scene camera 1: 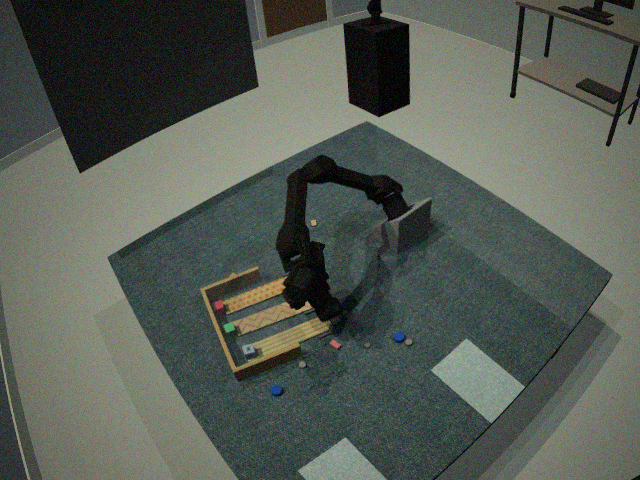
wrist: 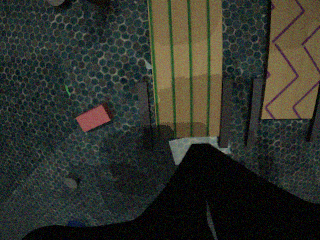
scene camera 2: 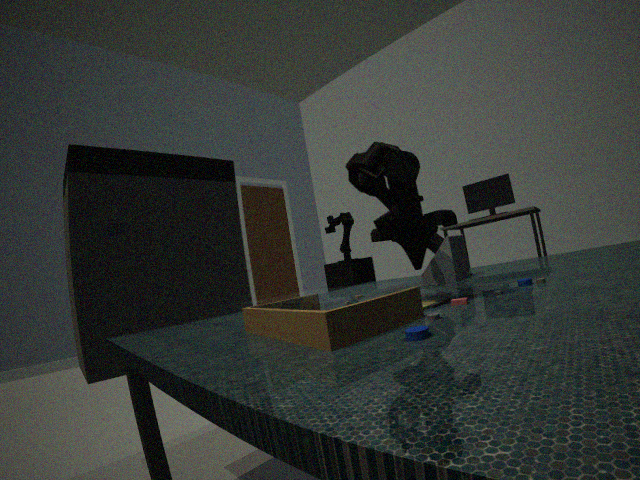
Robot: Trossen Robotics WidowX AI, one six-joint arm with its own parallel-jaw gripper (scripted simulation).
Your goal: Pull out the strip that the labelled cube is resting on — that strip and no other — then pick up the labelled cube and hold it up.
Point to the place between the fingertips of my gripper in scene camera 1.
318, 309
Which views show my gripper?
Scene camera 1, the wrist view and scene camera 2: all of them.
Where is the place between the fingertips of my gripper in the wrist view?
At 199, 151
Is my gripper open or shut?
Shut.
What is my gripper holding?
Nothing.
